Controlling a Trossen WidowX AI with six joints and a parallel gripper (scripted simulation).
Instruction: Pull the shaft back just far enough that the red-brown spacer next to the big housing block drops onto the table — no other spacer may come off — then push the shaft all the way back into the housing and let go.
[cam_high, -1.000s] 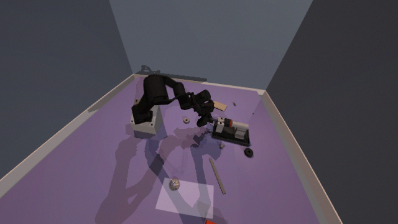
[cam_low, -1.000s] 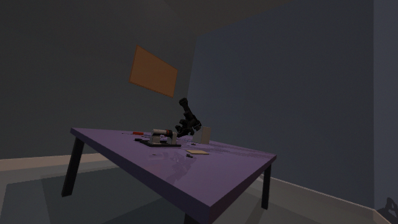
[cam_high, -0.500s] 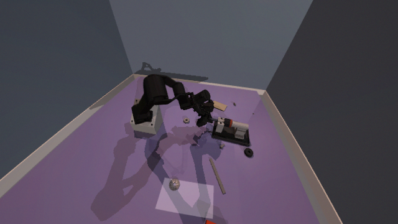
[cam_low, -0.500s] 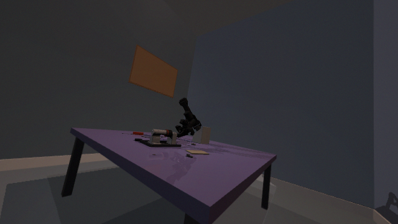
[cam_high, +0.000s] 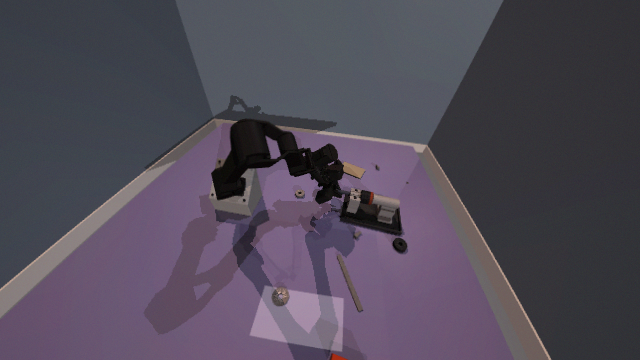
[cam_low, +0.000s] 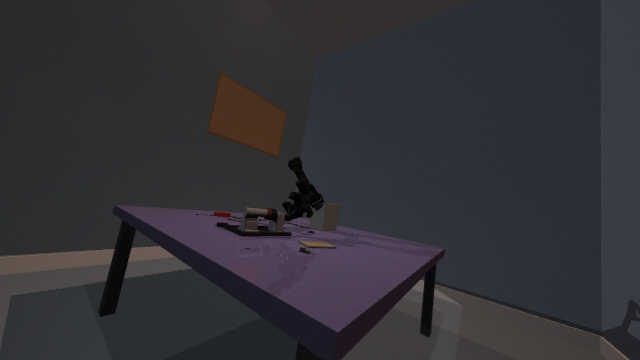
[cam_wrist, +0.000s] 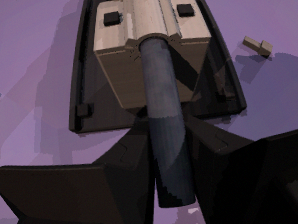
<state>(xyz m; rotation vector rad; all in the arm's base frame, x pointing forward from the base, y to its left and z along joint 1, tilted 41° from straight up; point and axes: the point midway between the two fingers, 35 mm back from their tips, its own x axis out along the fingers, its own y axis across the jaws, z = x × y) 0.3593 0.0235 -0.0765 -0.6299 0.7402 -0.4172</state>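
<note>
Right now my gripper tip is 4 cm short of the dark shaft, 2 cm below it and 1 cm to the left of it. The rest, counted from my gripper tip: grey washer (17 cm behind, 5 cm below, 3 cm to the left); red-brown spacer (11 cm ahead, 2 cm above, 1 cm to the right); black spacer (7 cm ahead, 2 cm above, 1 cm to the right).
</note>
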